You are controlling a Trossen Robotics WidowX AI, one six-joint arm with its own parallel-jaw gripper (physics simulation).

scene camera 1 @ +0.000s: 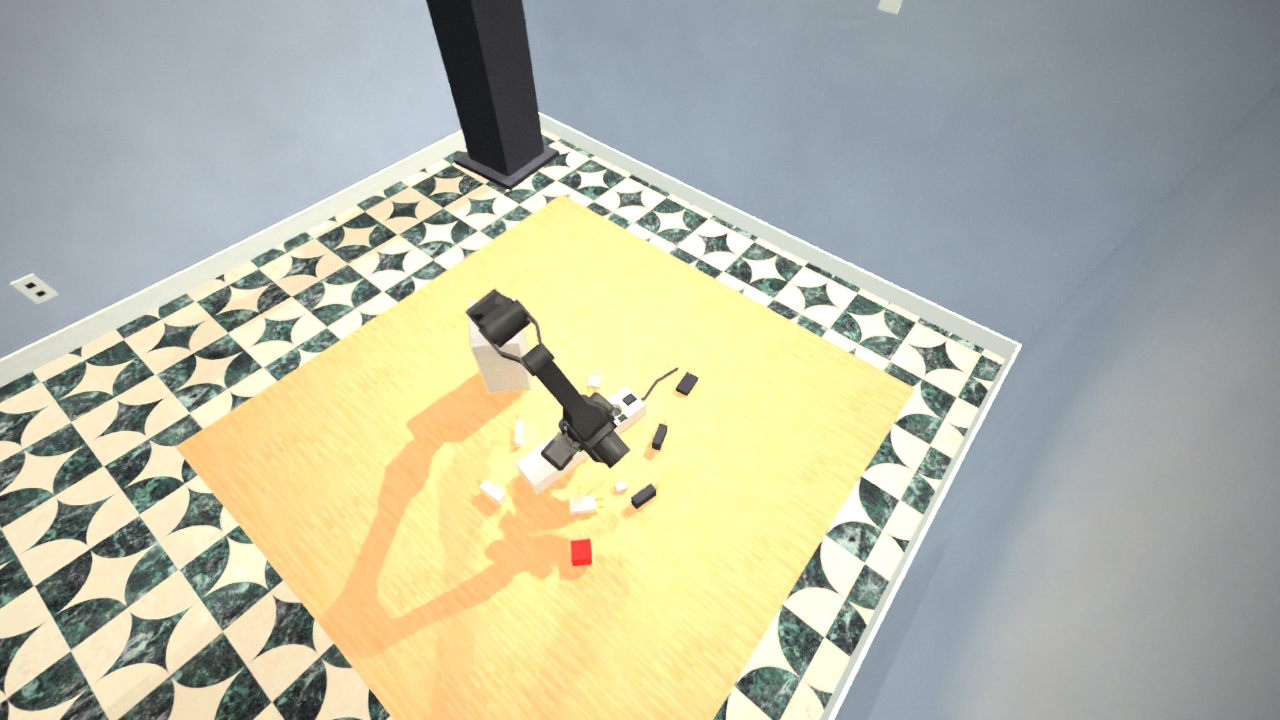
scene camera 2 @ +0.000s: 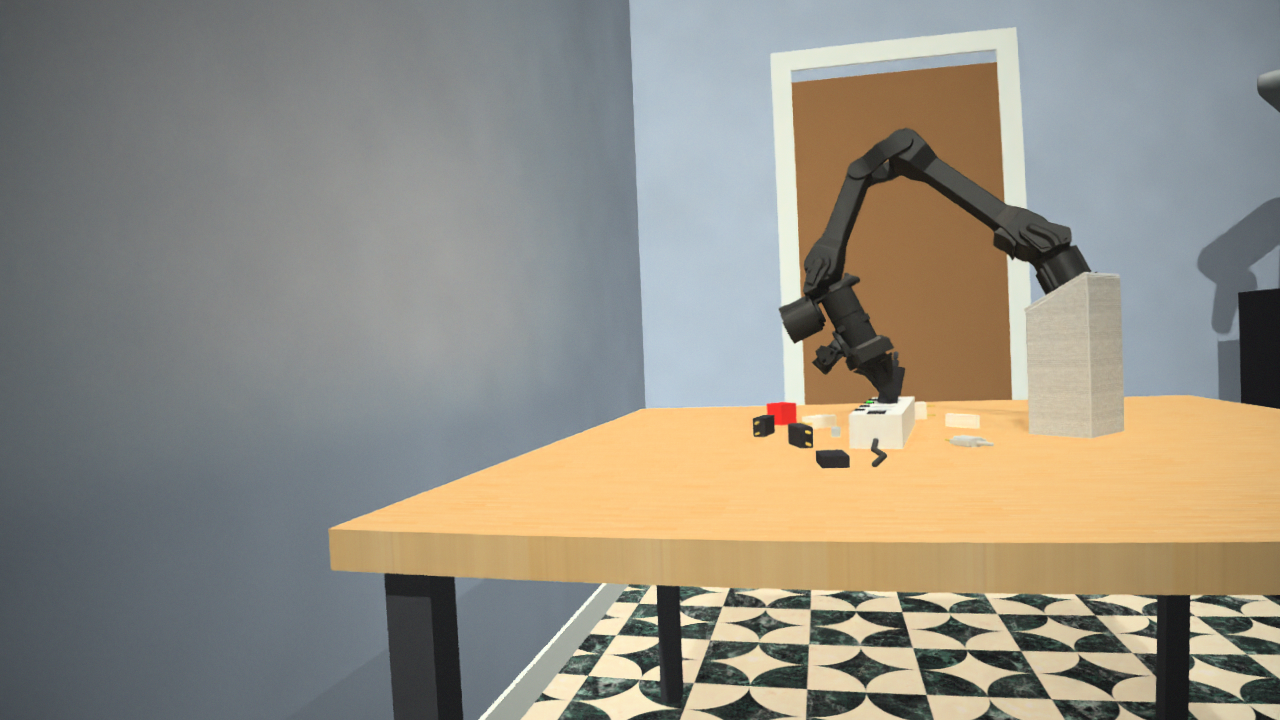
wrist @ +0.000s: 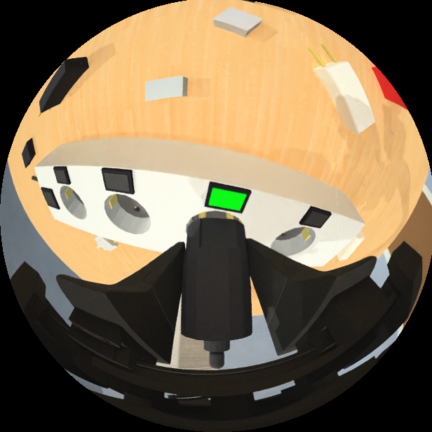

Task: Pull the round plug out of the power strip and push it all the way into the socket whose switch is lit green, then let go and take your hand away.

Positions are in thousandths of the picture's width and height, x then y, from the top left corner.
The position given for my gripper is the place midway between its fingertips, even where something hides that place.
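Note:
My gripper (scene camera 2: 696, 555), (scene camera 1: 446, 606), (wrist: 497, 571). Round black plug (wrist: 501, 712). White power strip (wrist: 219, 429).

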